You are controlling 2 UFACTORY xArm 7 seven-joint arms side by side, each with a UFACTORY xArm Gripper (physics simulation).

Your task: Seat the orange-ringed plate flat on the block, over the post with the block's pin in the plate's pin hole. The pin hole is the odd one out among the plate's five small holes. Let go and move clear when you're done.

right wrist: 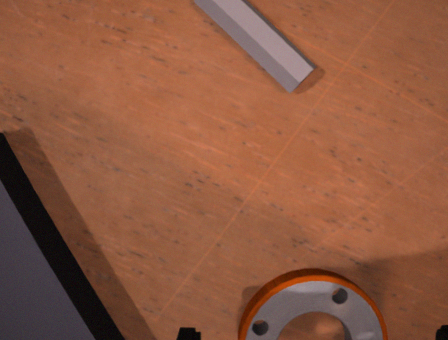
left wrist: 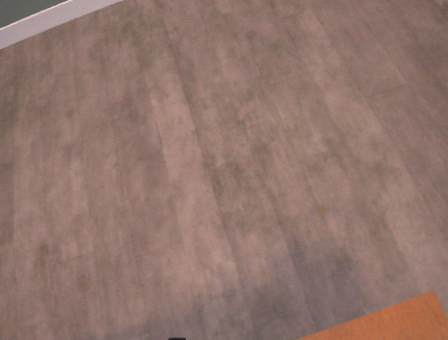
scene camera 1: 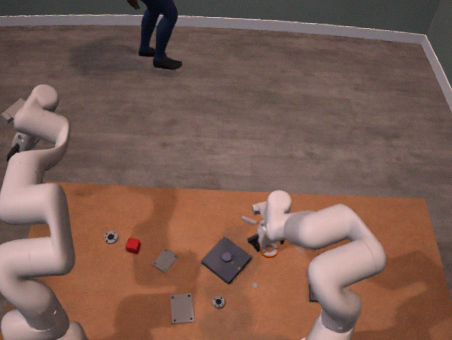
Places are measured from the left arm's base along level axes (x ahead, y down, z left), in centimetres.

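Pixels of known places: right gripper, fingertip midpoint: (scene camera 1: 268, 244).
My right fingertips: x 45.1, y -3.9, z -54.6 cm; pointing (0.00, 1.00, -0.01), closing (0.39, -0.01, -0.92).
For each thing: its middle in the pictures, then the offset to it from my right fingertips. "spot": a spot on its surface instead.
- orange-ringed plate, body centre: (scene camera 1: 269, 249) dz -0.6, dx -0.3, dy +3.2 cm
- dark square block, body centre: (scene camera 1: 226, 259) dz +14.4, dx -5.9, dy +1.9 cm
- round post, body centre: (scene camera 1: 226, 257) dz +14.4, dx -5.9, dy +0.9 cm
- tiny yellow pin, body centre: (scene camera 1: 232, 263) dz +12.3, dx -7.4, dy +1.8 cm
- orange mark, surface spot: (scene camera 1: 239, 268) spot: dz +9.7, dx -9.3, dy +1.3 cm
- grey bar, body centre: (right wrist: 254, 33) (scene camera 1: 249, 220) dz +7.0, dx +11.0, dy +3.1 cm
- dark tray, body centre: (scene camera 1: 321, 284) dz -18.8, dx -13.0, dy +2.6 cm
- red cube, body centre: (scene camera 1: 133, 245) dz +47.4, dx -4.1, dy +1.8 cm
The orange-ringed plate (scene camera 1: 269, 256) (right wrist: 300, 299) lies on the table, to the right of the block; two of its small holes show in the right wrist view, and the rest is cut off. The dark square block (scene camera 1: 214, 260) (right wrist: 30, 280) has a round post (scene camera 1: 226, 256) in its middle. A tiny yellow pin (scene camera 1: 232, 262) and an orange mark (scene camera 1: 239, 268) are on its top. My right gripper (scene camera 1: 269, 243) (right wrist: 315, 334) is open, with its fingertips on either side of the plate and gaps between. My left gripper (scene camera 1: 13, 151) is open and empty, far off at the upper left, beyond the table.
A grey bar (scene camera 1: 248, 220) (right wrist: 260, 45) lies behind the plate. A dark tray (scene camera 1: 313, 293) is partly under the right arm. A red cube (scene camera 1: 133, 245), two grey rectangular plates (scene camera 1: 165, 260) (scene camera 1: 182, 315) and two small discs (scene camera 1: 115, 241) (scene camera 1: 218, 306) lie left of and before the block.
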